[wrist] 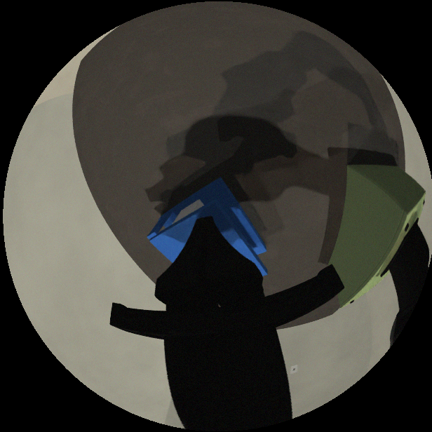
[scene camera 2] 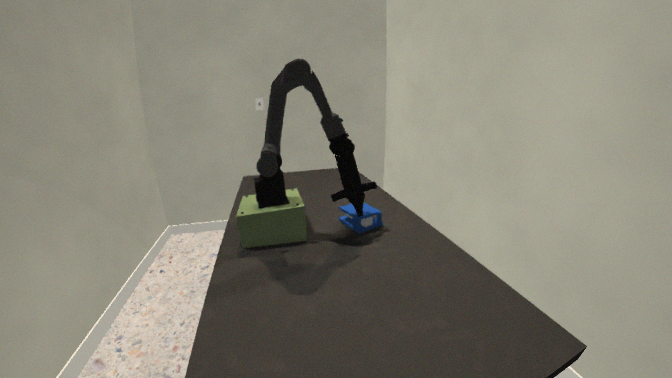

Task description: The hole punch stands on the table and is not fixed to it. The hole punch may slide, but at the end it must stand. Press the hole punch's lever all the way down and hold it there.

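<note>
The blue hole punch (scene camera 2: pixel 364 229) (wrist: pixel 220 190) stands upright on the dark table (scene camera 2: pixel 400 300) (wrist: pixel 150 90). Its lever (scene camera 2: pixel 371 208) (wrist: pixel 172 241) is the blue plate on top. In the scene view the lever lies fairly low, and a gap shows between its free left end and the base. My gripper (scene camera 2: pixel 360 214) (wrist: pixel 206 225) is shut, with its fingertips together and pointing down at the lever's top, seemingly touching it. Nothing shows between the fingers. The gripper hides part of the lever in both views, and the exact contact spot is hidden in the wrist view.
The green block (scene camera 2: pixel 272 227) (wrist: pixel 367 225) under the arm's base stands left of the hole punch in the scene view. The table's right edge runs behind the hole punch, near the wall. Shadows of the arm fall on the table.
</note>
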